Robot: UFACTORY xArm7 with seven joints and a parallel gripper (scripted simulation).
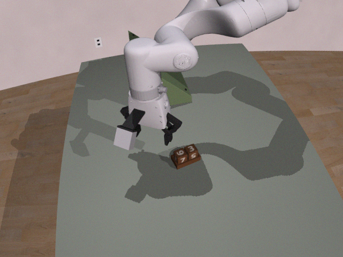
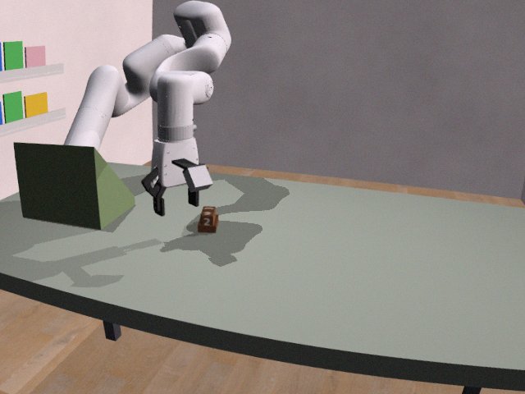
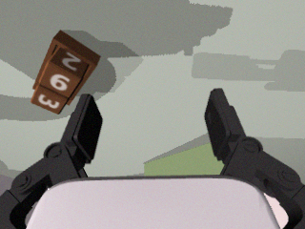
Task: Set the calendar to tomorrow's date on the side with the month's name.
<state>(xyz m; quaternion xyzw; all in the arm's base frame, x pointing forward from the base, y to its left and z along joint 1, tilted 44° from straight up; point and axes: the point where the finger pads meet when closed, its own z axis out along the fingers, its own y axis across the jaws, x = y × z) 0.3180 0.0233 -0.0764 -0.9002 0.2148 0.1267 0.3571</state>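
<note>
Right now my hand is 4 cm short of the brown cube, 7 cm to the right of it and 5 cm above it. Also, from my hand: tray: 4 cm ahead, 9 cm to the left, 7 cm below.
</note>
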